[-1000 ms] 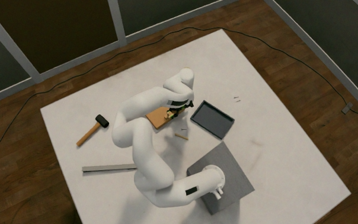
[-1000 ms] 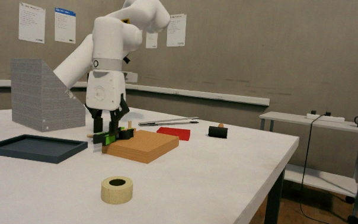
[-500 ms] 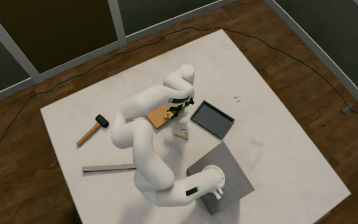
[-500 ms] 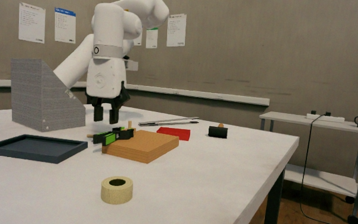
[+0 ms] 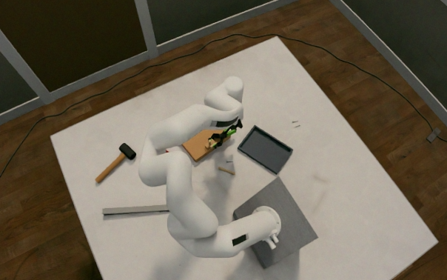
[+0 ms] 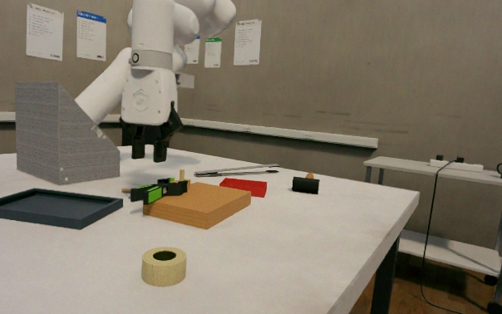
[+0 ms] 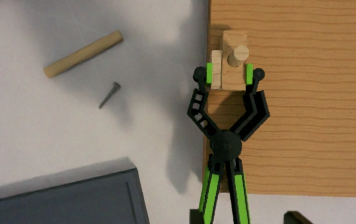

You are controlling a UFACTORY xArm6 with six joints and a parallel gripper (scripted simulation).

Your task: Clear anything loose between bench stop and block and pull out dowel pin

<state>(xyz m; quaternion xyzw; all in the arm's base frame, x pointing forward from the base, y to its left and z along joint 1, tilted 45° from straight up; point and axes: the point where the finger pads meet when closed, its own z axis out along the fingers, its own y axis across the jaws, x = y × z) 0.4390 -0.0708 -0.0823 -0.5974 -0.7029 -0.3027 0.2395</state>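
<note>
My hand is 110 mm to the right of the dowel pin, 70 mm above it and 10 mm past it. Round my hand: loose dowel: 150 mm behind, 130 mm below, 100 mm to the left; small wooden block: 110 mm to the left, 90 mm below, 10 mm behind; dark tray: 150 mm behind, 120 mm below, 110 mm to the right.
</note>
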